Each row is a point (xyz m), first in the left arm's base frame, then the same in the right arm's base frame.
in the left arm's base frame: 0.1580 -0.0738 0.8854
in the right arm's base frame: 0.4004 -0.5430 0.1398
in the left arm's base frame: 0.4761 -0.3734 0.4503
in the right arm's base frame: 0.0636 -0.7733 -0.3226
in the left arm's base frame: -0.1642 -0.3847 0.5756
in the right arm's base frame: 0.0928 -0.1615 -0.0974
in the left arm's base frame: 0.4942 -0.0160 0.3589
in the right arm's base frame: 0.4147 -0.7927 -0.4356
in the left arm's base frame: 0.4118 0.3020 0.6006
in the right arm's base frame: 0.7479 -0.7647 -0.2021
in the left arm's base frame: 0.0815 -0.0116 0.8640
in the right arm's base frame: 0.4656 -0.4670 0.1273
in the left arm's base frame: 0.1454 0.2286 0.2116
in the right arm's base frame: 0.6704 -0.4363 -0.5395
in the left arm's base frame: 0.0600 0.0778 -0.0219
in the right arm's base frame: 0.5134 -0.3078 -0.7478
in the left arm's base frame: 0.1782 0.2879 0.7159
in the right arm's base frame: 0.7520 -0.5522 -0.0508
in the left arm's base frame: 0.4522 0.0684 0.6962
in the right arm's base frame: 0.5173 -0.8093 -0.1011
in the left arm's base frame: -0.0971 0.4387 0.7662
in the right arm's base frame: 0.9196 -0.2957 0.0338
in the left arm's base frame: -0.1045 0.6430 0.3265
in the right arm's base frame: 1.1027 -0.2272 -0.4100
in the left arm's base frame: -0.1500 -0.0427 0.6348
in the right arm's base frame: 0.4360 -0.2006 -0.0604
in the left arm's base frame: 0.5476 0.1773 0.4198
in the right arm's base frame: 0.6075 -0.8640 -0.3948
